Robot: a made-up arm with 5 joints.
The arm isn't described. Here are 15 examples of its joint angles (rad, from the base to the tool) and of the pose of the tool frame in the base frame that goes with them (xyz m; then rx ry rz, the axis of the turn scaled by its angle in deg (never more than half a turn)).
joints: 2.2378 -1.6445 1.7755 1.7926 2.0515
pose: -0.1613 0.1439 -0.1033 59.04 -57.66 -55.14
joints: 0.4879 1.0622 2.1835 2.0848 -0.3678
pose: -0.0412 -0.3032 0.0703 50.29 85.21 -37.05
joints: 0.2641 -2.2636 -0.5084 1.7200 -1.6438
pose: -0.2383 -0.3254 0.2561 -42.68 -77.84 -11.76
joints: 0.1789 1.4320 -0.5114 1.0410 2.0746
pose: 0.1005 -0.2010 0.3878 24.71 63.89 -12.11
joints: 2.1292 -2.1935 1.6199 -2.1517 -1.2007
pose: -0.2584 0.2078 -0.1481 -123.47 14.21 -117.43
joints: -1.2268 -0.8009 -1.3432 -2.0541 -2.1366
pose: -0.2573 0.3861 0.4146 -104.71 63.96 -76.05
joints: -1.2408 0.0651 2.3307 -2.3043 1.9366
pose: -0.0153 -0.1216 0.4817 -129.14 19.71 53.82
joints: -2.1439 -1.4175 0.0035 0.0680 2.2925
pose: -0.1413 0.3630 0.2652 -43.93 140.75 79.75
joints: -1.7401 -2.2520 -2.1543 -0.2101 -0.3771
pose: -0.2121 0.1617 -0.0907 97.40 60.88 20.18
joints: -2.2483 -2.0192 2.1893 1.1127 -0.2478
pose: -0.1555 0.0884 -0.0063 57.76 -64.39 -45.27
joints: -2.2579 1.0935 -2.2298 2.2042 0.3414
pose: -0.0002 0.3041 0.1884 47.81 101.36 55.33
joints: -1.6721 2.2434 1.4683 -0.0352 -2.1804
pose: 0.1546 -0.0943 0.0620 -47.00 -132.63 15.35
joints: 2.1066 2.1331 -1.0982 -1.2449 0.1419
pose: 0.3001 -0.1696 -0.2241 104.22 -110.16 -55.86
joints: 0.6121 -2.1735 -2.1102 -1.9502 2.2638
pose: -0.1110 -0.0656 0.3571 78.83 72.94 -6.87
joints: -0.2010 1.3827 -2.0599 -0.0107 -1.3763
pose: 0.2945 -0.3302 0.5031 -1.74 -135.74 99.49
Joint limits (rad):
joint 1: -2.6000..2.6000
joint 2: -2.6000..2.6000
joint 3: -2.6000..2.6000
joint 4: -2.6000..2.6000
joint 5: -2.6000..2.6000
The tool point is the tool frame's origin. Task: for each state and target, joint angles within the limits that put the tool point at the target. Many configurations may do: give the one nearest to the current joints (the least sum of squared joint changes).
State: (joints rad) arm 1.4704 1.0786 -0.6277 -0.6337 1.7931
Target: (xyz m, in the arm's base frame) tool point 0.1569 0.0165 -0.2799
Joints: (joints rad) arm 2.3509 1.0892 -0.6653 -0.7483 1.4022
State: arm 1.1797 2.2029 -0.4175 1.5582 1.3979
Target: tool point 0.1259 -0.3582 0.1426
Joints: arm 0.9727 2.0446 -0.9601 1.9573 1.8003
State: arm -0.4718 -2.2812 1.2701 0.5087 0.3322
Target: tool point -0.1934 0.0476 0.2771
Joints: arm -0.8557 -2.1389 0.9582 0.7710 0.9152
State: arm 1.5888 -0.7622 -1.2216 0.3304 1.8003
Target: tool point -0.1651 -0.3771 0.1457
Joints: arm 0.8819 -0.8542 -1.4682 0.3030 2.2659
